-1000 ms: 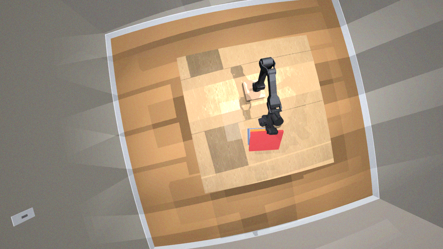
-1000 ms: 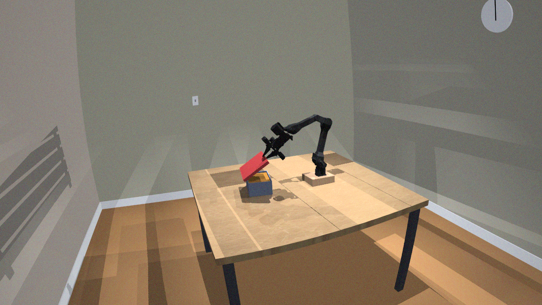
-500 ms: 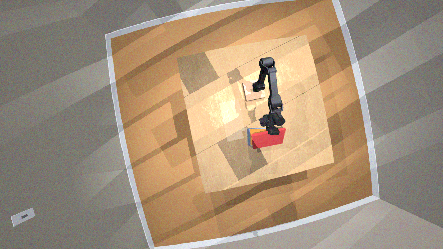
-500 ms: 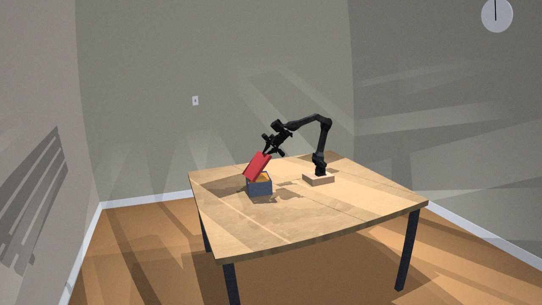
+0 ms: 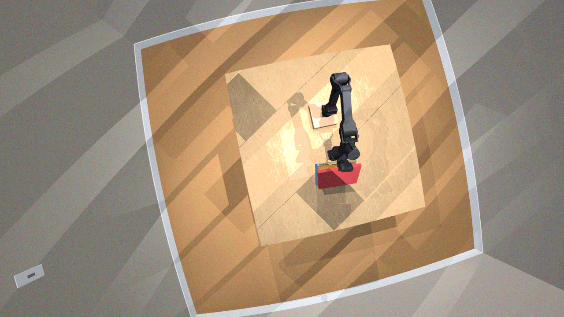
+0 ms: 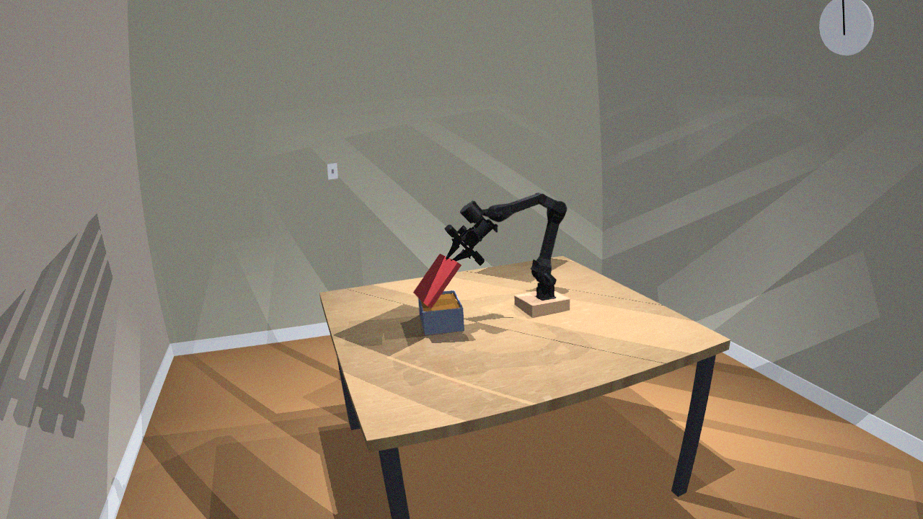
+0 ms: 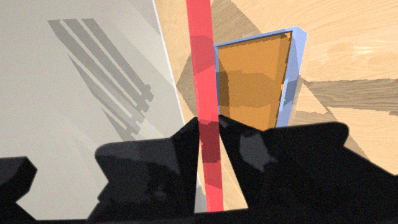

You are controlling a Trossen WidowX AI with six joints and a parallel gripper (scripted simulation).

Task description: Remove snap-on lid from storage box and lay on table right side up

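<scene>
Right now my gripper tip is 6 cm short of the red lid, 6 cm above it and 1 cm to the right of it. Round my gripper tip: blue storage box: 19 cm below, 5 cm ahead, 1 cm to the left.
</scene>
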